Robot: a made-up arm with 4 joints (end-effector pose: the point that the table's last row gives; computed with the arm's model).
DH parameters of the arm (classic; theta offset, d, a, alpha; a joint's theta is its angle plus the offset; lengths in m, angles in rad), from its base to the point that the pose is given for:
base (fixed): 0 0.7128 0.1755 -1.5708
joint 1: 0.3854 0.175 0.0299 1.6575
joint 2: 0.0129 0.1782 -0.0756 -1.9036
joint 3: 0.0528 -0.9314 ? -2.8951
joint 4: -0.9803 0 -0.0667 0
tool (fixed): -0.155 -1.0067 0 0
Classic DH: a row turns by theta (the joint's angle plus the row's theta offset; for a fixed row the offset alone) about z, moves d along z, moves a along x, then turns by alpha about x.
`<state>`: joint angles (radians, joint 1 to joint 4).
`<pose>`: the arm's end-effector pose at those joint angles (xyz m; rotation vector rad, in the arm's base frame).
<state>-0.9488 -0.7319 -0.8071 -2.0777</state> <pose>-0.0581 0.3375 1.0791 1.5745 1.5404 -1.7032</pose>
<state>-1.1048 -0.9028 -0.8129 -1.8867</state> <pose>-0.0977 0.3479 1.0621 1.9281 1.2750 -1.4747</pose>
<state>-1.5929 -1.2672 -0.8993 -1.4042</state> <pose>-0.2138 0.3849 0.9424 2.5640 0.4005 -0.7231</pose>
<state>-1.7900 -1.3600 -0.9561 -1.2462</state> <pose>-0.2415 0.4040 0.8724 2.6814 0.0575 -0.4235</pose>
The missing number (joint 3, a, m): 0.06
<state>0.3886 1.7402 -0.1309 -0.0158</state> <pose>0.4259 0.0389 1.0865 0.5707 2.2070 0.5357</pose>
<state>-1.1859 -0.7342 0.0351 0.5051</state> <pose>-0.0846 0.2650 1.0687 2.0330 -0.4684 -0.4374</pose>
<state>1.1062 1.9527 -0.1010 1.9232</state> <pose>0.5024 0.0410 0.7935 -2.6477 -0.8900 -0.4477</pose>
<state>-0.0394 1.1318 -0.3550 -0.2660</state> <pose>0.1963 0.0700 1.1826 0.6995 1.6887 0.0297</pose>
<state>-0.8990 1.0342 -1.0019 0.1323</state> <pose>-0.1581 -0.0727 0.8936 0.8865 0.4711 1.2303</pose>
